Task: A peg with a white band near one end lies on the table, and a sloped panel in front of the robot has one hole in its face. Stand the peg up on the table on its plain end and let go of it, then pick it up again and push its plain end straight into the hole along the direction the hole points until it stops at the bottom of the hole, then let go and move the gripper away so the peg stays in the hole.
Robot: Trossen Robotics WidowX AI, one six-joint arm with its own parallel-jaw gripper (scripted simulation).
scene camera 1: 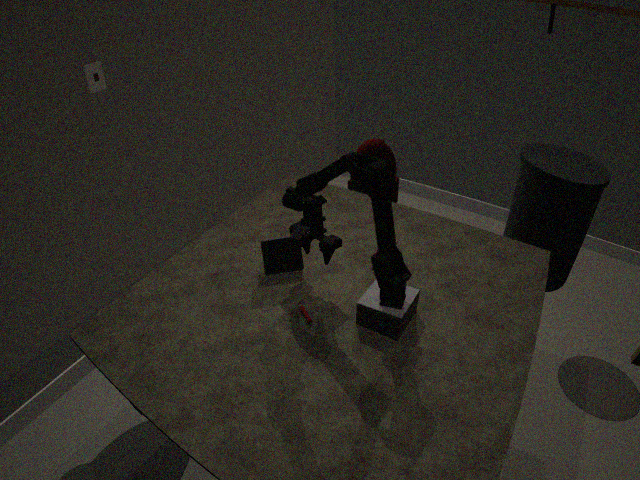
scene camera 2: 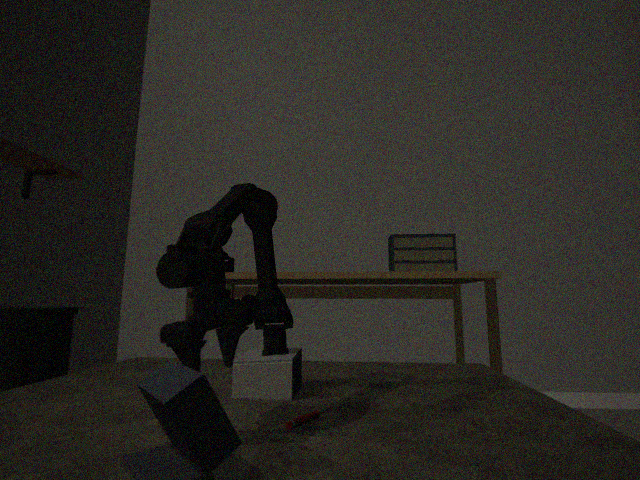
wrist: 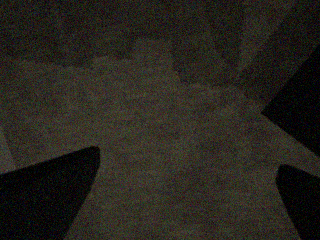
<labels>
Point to a dark sloped panel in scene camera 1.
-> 271,248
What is the gripper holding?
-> Nothing.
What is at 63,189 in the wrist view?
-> The gripper.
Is the gripper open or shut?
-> Open.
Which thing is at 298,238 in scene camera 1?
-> The gripper.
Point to a dark sloped panel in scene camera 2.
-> At 181,398
</labels>
